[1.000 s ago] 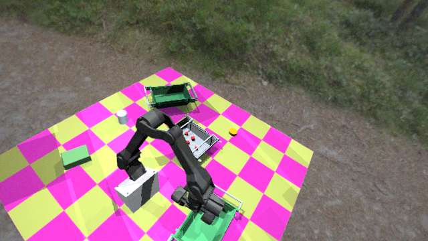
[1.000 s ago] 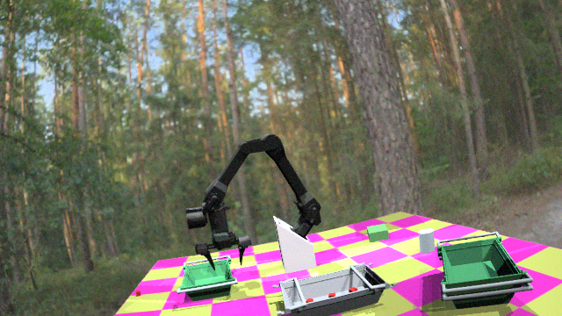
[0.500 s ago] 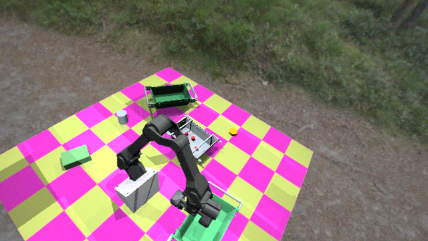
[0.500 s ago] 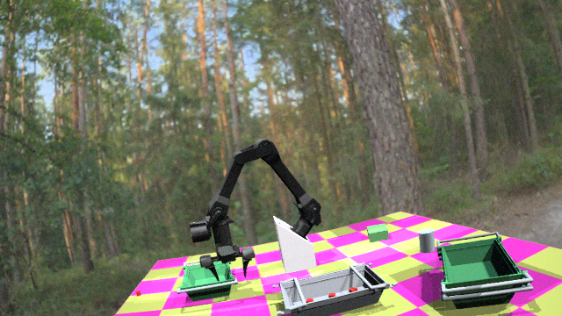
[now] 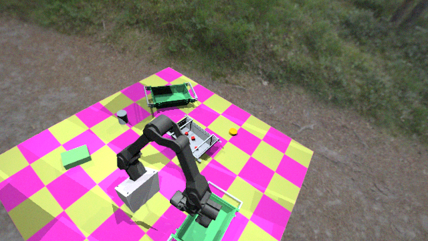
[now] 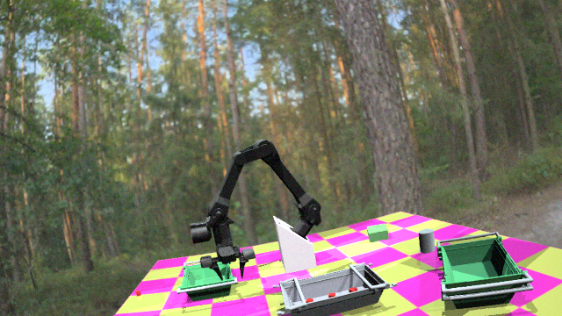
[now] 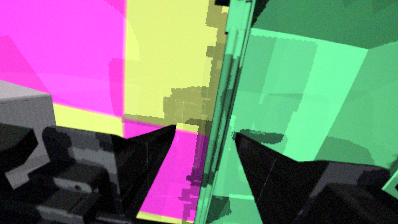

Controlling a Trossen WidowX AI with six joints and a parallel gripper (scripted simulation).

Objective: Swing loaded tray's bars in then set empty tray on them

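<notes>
My gripper tip is now 1 cm short of the green tray, 8 cm to the left of it and 3 cm below it. From my gripper tip the other things lie so: green block 19 cm behind, 60 cm to the left, 1 cm above; grey cylinder 13 cm ahead, 66 cm to the left, 2 cm above; yellow object 55 cm ahead, 14 cm to the left.
</notes>
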